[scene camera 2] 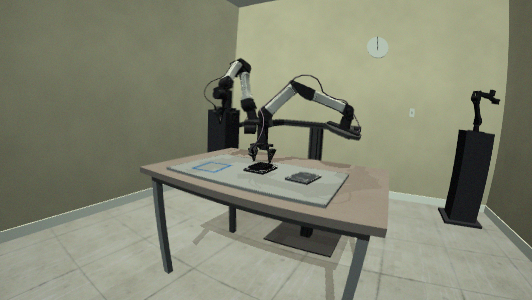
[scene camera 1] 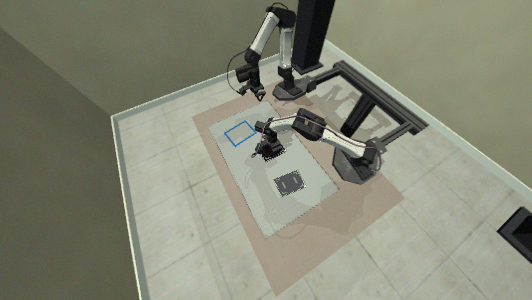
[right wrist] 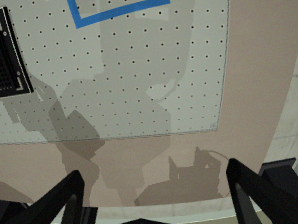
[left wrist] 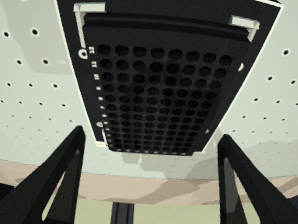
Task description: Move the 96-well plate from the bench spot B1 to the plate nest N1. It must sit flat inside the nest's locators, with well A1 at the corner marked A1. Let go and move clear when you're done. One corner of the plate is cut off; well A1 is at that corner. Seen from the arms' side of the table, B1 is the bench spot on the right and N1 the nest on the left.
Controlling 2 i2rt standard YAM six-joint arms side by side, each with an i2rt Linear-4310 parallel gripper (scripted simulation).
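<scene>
The left wrist view shows a black 96-well plate [left wrist: 151, 108] and the left gripper [left wrist: 153, 135]; the right wrist view shows the right gripper [right wrist: 153, 173].
</scene>
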